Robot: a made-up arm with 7 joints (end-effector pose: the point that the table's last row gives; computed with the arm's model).
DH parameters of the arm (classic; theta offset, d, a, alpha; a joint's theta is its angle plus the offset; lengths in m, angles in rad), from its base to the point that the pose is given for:
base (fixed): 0 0.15 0 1.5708
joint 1: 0 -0.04 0.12 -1.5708
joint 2: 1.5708 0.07 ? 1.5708
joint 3: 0 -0.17 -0.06 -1.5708
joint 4: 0 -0.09 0.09 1.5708
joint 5: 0 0.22 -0.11 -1.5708
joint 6: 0 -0.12 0.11 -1.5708
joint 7: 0 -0.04 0.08 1.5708
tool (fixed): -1.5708 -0.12 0 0
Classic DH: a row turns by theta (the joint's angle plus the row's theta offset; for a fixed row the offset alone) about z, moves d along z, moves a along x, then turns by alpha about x.
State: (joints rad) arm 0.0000 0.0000 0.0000 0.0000 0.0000 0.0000 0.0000
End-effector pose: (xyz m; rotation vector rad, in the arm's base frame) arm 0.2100 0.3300 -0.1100 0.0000 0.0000 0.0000
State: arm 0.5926 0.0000 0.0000 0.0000 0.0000 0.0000 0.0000
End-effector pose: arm 0.3194 0.3300 0.0516 0.0000 -0.5926 0.0000
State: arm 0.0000 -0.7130 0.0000 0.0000 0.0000 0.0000 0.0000
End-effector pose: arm 0.3778 0.2005 -0.1100 0.0000 0.0000 -0.7130
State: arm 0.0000 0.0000 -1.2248 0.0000 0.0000 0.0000 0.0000
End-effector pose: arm 0.2100 -0.0531 0.0046 -1.2248 0.0000 0.0000
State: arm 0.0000 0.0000 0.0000 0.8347 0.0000 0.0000 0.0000
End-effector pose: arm -0.0014 0.4668 -0.1100 0.0000 0.0000 0.8347
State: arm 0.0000 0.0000 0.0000 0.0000 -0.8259 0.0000 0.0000
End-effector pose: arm 0.2100 0.1278 -0.0915 -0.8259 0.0000 0.0000
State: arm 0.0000 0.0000 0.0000 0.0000 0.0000 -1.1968 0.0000
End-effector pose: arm 0.3615 0.1722 -0.1100 0.0000 0.0000 -1.1968
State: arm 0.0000 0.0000 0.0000 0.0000 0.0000 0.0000 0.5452
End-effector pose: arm 0.2100 0.2562 -0.1341 -0.5452 0.0000 0.0000
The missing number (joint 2, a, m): 0.18
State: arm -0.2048 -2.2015 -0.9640 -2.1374 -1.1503 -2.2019 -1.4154
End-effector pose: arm 0.5455 0.3416 0.4837 2.1378 -0.5916 -0.7120
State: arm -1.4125 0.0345 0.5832 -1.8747 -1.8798 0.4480 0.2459
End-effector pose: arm -0.1250 0.0824 0.4025 0.6427 -2.7165 -0.3741
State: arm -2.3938 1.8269 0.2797 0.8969 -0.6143 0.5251 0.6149
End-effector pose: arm -0.0009 -0.0385 0.4337 1.9370 -0.5112 0.7593
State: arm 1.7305 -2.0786 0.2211 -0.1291 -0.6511 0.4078 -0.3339
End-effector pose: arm 0.1981 -0.0712 0.4996 1.5710 -1.0144 -1.1460
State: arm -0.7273 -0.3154 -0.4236 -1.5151 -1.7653 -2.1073 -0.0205
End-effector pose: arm 0.1658 -0.0090 0.5697 2.3463 0.9748 0.5465
